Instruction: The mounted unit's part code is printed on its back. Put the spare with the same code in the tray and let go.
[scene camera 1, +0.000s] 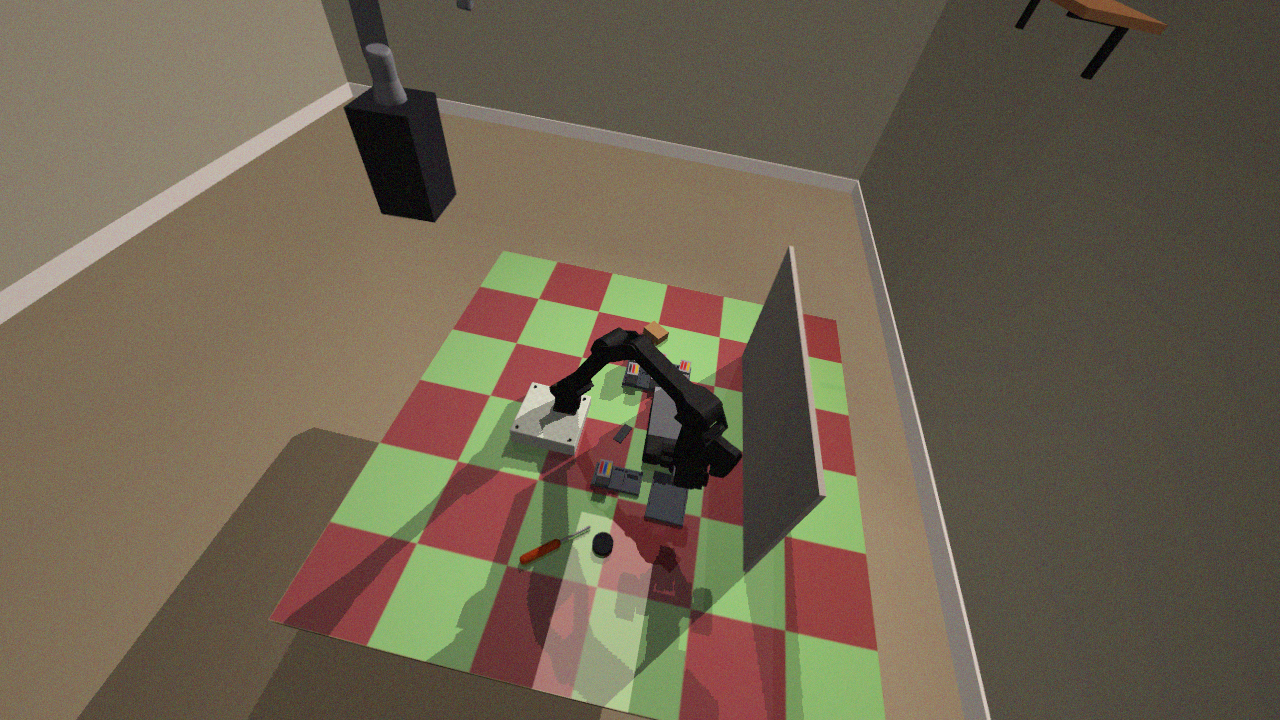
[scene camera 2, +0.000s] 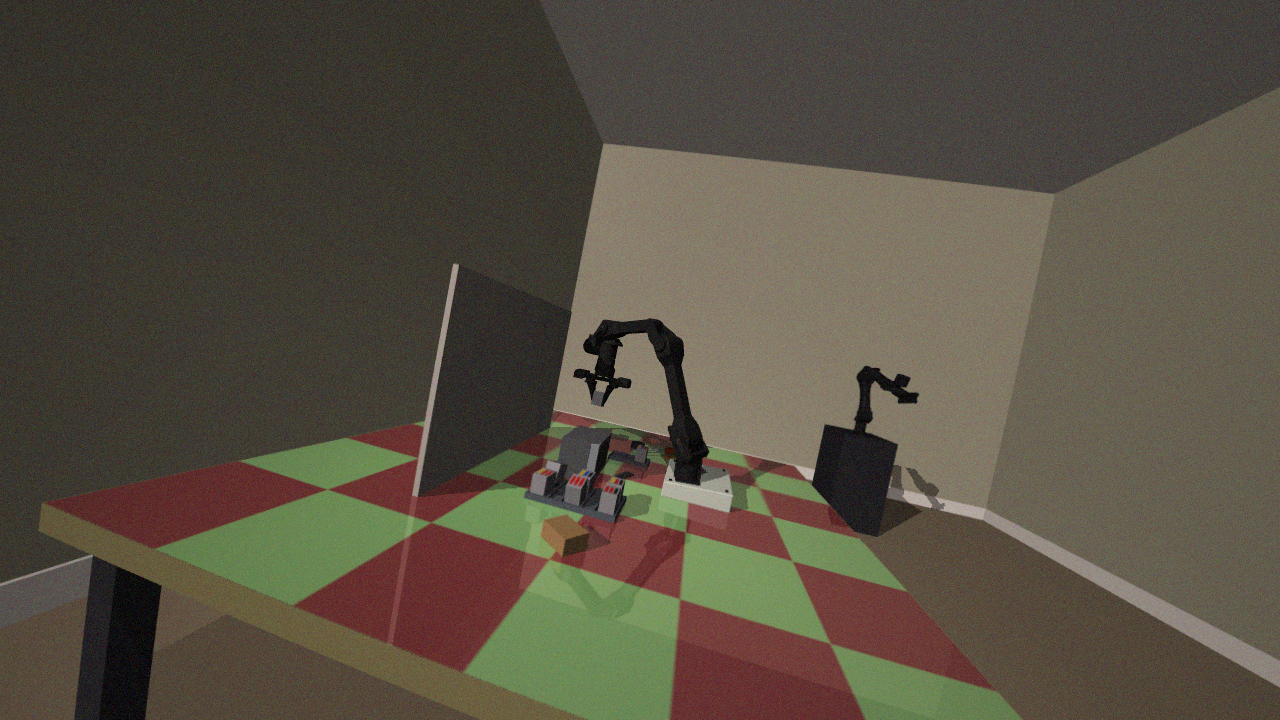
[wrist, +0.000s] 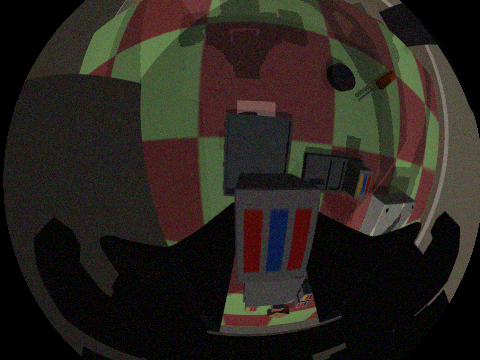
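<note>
I can see my gripper (scene camera 1: 679, 472), which scene camera 2 shows too (scene camera 2: 597, 403), as does the wrist view (wrist: 266, 209). A tall grey panel (scene camera 1: 783, 480) is visible, and the wrist view has the panel as well (wrist: 82, 161). There is a grey mounted unit (scene camera 2: 585, 448), and scene camera 1 shows that unit too (scene camera 1: 662, 423). I also see a brown cardboard box (scene camera 2: 562, 533) and a dark grey tray (scene camera 1: 667, 503).
</note>
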